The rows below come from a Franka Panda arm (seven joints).
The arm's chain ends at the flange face. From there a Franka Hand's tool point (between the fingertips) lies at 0.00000 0.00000 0.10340 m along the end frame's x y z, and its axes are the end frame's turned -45 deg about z.
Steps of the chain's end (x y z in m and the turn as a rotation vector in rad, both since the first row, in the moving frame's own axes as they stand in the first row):
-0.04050 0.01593 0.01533 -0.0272 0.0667 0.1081
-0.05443 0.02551 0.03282 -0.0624 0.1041 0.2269
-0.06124 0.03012 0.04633 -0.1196 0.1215 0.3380
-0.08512 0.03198 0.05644 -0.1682 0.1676 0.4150
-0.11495 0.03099 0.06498 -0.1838 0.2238 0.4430
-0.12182 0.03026 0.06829 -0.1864 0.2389 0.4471
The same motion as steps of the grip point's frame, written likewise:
-0.03739 -0.01037 0.01506 -0.0664 0.0279 0.1081
-0.05488 -0.00807 0.03206 -0.1177 0.0295 0.2269
-0.06741 -0.00477 0.04485 -0.1705 0.0013 0.3380
-0.08784 -0.01396 0.05358 -0.2374 -0.0004 0.4150
-0.10685 -0.03031 0.06074 -0.2882 0.0283 0.4430
-0.11067 -0.03430 0.06366 -0.3007 0.0371 0.4471

